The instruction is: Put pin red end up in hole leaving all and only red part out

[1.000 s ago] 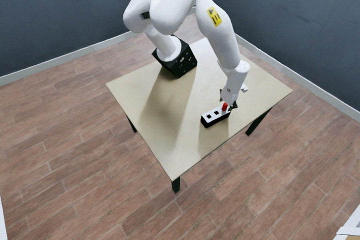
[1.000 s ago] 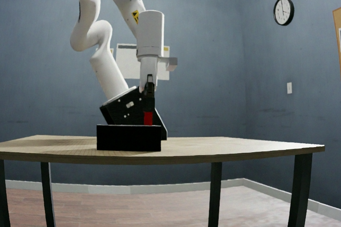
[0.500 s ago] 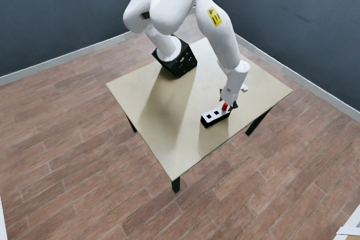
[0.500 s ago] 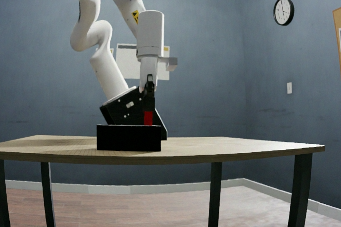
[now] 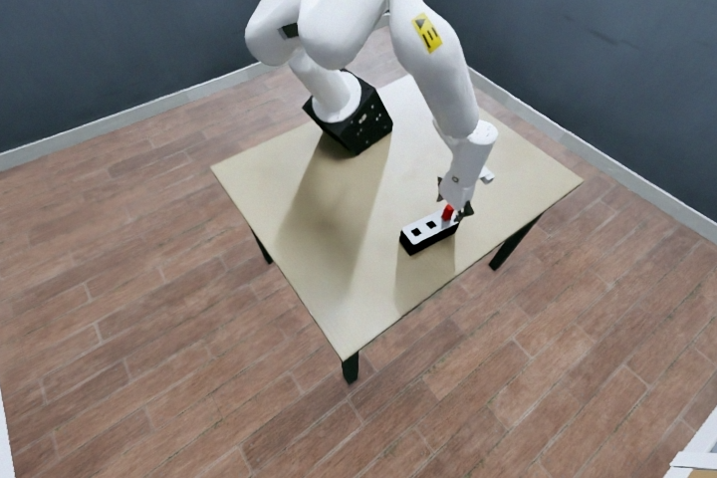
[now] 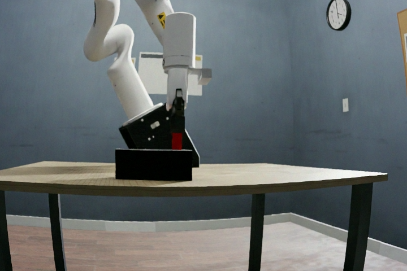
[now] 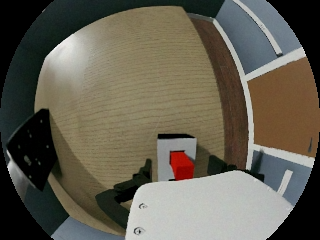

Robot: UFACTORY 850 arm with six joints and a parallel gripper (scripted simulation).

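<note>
The pin lies 20 mm below my hand. The rest, counted from my hand: black block (20 mm behind, 60 mm to the right, 90 mm below).
</note>
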